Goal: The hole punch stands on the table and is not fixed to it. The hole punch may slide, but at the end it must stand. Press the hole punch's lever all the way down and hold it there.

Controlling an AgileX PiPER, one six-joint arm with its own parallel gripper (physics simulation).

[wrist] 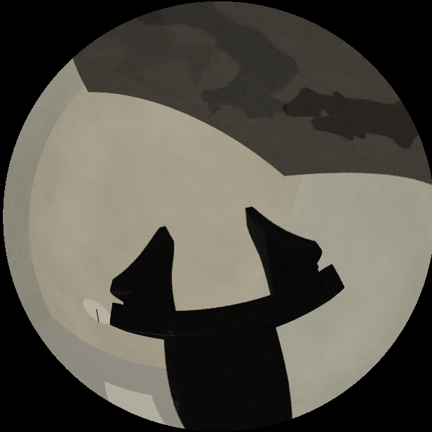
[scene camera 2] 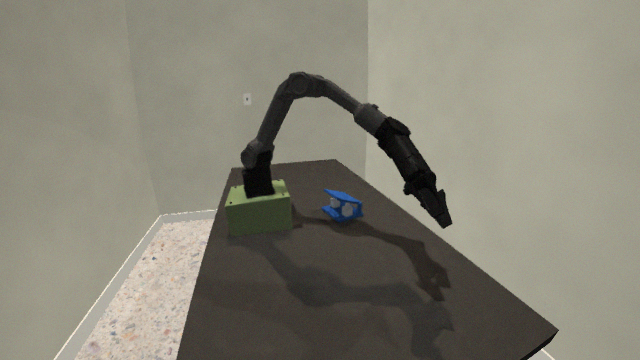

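The blue hole punch [scene camera 2: 345, 215] stands upright on the dark table [scene camera 2: 280, 305] [wrist: 165, 65], to the right of the green base block in the scene view. Its lever [scene camera 2: 343, 196] is raised, slanting up toward the left, with whitish parts between lever and base. The hole punch does not show in the wrist view. My gripper [scene camera 2: 445, 225] [wrist: 206, 225] is open, with a wide gap between its two black fingers and nothing between them. It hangs in the air well to the right of the hole punch in the scene view, apart from it.
The green block [scene camera 2: 259, 215] carries the arm's base at the left edge of the table. The arm arches high over the hole punch's side of the table. Shadows of the arm lie on the table. Pale walls surround it, with a small wall plate [scene camera 2: 247, 99] behind.
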